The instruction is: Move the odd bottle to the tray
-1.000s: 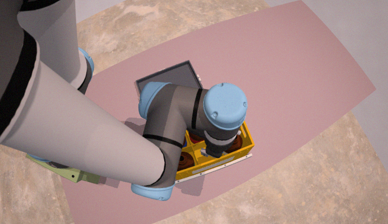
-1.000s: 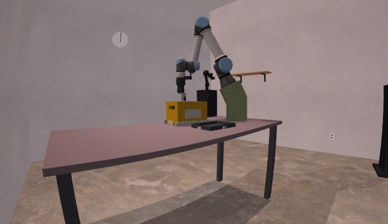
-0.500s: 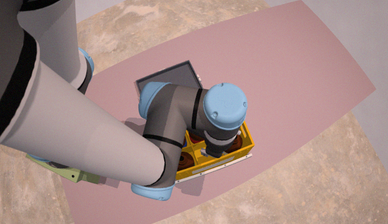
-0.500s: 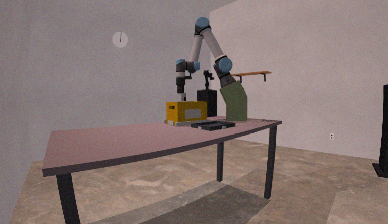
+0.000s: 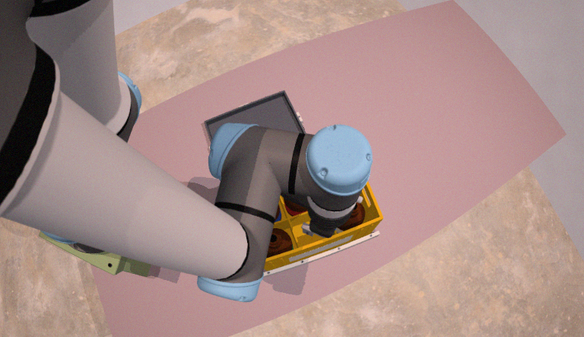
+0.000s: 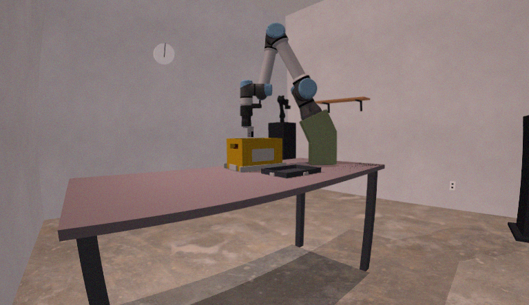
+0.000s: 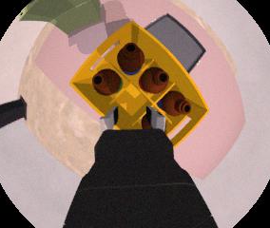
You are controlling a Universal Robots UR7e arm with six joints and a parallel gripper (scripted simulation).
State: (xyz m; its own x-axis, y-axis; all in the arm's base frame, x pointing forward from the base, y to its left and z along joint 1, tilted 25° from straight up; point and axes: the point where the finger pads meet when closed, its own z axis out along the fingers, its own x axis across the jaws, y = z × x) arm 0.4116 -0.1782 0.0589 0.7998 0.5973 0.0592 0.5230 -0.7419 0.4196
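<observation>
Now: hand 1 cm short of the crate, 4 cm to the right of it and 12 cm above it. From my hand the other things lie so: glass bottle 9 cm ahead, 1 cm to the right, 11 cm below; dark tray 2 cm ahead, 32 cm to the left, 19 cm below.
</observation>
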